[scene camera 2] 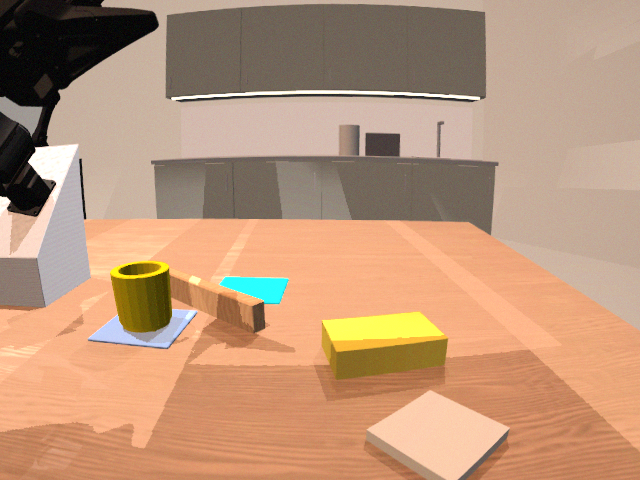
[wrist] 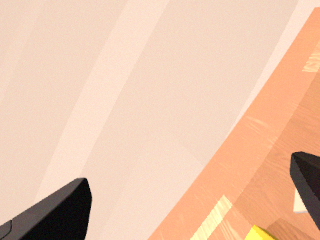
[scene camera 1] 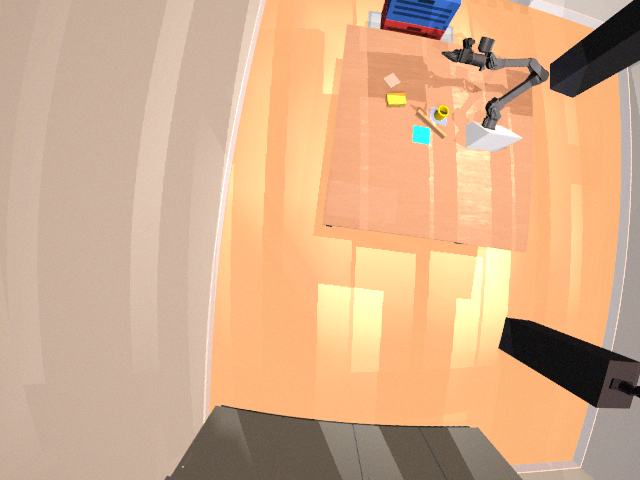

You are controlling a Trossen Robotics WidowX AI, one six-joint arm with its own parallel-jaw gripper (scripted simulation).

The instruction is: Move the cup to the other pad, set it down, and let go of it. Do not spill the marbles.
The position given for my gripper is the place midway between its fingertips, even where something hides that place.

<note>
My gripper (wrist: 190, 177) is open and holds nothing. I also see a yellow block (scene camera 2: 358, 347), a yellow cup (scene camera 2: 141, 289), a cyan pad (scene camera 2: 270, 290) and a wooden bar (scene camera 2: 247, 312).
The wrist view misses the yellow cup: it is out of frame.
</note>
